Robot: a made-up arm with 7 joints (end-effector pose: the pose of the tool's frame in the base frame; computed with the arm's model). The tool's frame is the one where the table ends. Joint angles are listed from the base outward.
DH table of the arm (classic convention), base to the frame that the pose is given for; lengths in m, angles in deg. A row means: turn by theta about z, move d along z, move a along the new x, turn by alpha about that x. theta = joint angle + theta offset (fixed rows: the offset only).
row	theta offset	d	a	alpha
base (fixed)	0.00	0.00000	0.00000	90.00
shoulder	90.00	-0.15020	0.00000	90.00
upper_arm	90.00	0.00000	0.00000	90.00
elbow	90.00	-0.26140	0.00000	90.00
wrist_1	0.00	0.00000	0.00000	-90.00
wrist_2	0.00	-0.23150	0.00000	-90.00
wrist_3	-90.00	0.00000	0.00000	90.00
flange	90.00	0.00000	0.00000	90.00
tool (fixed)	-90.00	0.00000	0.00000	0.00
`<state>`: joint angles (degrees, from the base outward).
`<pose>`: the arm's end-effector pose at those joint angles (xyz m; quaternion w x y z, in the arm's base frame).
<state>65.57 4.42 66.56 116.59 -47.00 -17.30 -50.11</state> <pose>0.1640 0.3517 0.0160 0.2187 -0.6022 0.4583 -0.6160</pose>
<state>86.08 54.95 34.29 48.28 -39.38 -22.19 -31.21</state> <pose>0.1683 0.5462 0.1316 0.0082 0.6672 -0.6482 0.3669</pose>
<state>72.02 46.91 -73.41 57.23 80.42 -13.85 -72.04</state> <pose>0.3980 0.3052 -0.0707 0.5618 0.3193 -0.6362 0.4215</pose>
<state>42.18 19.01 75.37 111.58 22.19 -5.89 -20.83</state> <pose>0.1066 0.4045 -0.0367 0.1035 -0.2994 0.7651 -0.5606</pose>
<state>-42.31 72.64 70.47 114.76 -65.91 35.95 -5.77</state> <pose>0.1462 0.3663 0.0563 0.0971 0.9444 -0.2347 -0.2089</pose>
